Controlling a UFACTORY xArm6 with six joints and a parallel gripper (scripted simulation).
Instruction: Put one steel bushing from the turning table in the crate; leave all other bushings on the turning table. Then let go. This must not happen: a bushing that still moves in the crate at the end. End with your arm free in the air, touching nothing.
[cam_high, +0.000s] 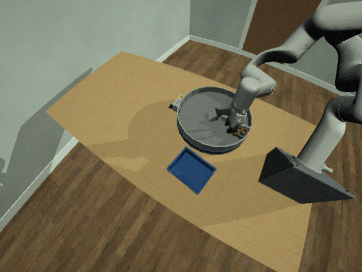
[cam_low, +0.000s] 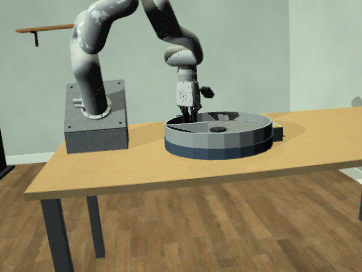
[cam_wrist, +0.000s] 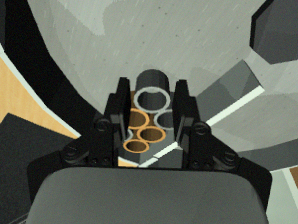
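The blue crate is 5 cm ahead of my hand, 28 cm to the left of it and 8 cm below it. Round my hand: round grey turning table 11 cm ahead, 5 cm to the right, 5 cm below.
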